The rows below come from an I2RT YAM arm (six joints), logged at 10 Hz.
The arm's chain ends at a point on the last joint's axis. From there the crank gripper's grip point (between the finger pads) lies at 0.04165 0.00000 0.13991 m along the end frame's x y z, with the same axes.
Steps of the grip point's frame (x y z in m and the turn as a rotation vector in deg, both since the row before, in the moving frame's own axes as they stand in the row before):
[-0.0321, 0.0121, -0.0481, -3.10, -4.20, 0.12]
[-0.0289, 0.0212, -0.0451, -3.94, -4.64, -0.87]
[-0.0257, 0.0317, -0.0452, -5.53, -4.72, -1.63]
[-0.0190, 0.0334, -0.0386, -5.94, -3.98, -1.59]
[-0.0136, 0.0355, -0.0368, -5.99, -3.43, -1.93]
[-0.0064, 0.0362, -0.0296, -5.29, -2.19, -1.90]
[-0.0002, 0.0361, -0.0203, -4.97, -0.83, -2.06]
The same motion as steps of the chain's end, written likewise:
[-0.0217, 0.0044, -0.0506, -3.10, -4.20, 0.12]
[-0.0175, 0.0120, -0.0477, -3.94, -4.64, -0.87]
[-0.0142, 0.0191, -0.0476, -5.53, -4.72, -1.63]
[-0.0094, 0.0198, -0.0405, -5.94, -3.98, -1.59]
[-0.0054, 0.0220, -0.0383, -5.99, -3.43, -1.93]
[-0.0012, 0.0245, -0.0306, -5.29, -2.19, -1.90]
[0.0016, 0.0254, -0.0204, -4.97, -0.83, -2.06]

